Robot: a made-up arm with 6 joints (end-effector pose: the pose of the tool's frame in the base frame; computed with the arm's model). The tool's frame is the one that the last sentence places. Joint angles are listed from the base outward.
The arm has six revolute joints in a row. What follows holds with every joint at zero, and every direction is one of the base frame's. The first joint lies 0.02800 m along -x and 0.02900 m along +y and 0.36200 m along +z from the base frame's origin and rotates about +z. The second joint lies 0.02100 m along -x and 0.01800 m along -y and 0.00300 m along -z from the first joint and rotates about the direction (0.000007, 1, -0.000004). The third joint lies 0.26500 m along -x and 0.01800 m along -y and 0.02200 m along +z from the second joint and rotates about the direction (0.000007, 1, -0.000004). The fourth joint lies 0.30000 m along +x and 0.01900 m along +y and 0.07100 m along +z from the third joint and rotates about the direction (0.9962, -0.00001, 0.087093). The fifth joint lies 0.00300 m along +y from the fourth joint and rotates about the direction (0.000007, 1, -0.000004). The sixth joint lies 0.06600 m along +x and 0.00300 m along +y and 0.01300 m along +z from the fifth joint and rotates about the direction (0.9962, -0.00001, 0.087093). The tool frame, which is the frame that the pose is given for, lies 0.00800 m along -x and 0.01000 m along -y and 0.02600 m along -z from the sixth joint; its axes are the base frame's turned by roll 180.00, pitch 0.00 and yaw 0.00 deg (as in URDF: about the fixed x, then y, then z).
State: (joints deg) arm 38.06 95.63 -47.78 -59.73 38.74 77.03
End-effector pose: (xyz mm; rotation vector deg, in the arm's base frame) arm 215.2 170.1 385.8 144.91 -9.57 -79.08
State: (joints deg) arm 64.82 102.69 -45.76 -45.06 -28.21 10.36
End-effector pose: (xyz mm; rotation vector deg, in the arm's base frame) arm 118.3 317.5 357.4 98.82 101.81 -14.21
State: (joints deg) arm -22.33 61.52 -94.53 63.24 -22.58 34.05
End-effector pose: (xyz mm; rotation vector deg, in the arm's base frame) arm 81.2 -32.3 871.9 -79.09 -14.47 -65.24
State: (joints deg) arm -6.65 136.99 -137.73 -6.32 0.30 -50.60
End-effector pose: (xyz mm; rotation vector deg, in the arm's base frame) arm 507.2 -70.5 605.0 122.66 -13.25 -3.40
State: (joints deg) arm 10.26 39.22 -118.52 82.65 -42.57 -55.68
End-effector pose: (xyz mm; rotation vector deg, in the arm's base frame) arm -221.5 -65.5 890.7 -87.86 4.71 -90.55
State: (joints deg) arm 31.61 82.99 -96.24 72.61 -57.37 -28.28
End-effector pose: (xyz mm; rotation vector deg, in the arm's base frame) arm 244.4 124.2 773.4 -114.46 10.35 -38.07
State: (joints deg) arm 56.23 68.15 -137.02 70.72 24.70 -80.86
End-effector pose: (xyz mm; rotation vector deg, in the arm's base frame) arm -28.2 6.1 966.8 -118.42 -83.93 -93.53
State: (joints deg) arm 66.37 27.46 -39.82 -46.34 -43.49 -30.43
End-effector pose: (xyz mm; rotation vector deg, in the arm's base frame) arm 3.0 89.0 680.3 95.12 50.69 107.61
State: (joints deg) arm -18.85 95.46 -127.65 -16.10 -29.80 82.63
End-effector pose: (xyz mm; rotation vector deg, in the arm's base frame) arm 238.3 -43.0 883.1 -115.62 -36.74 -66.49
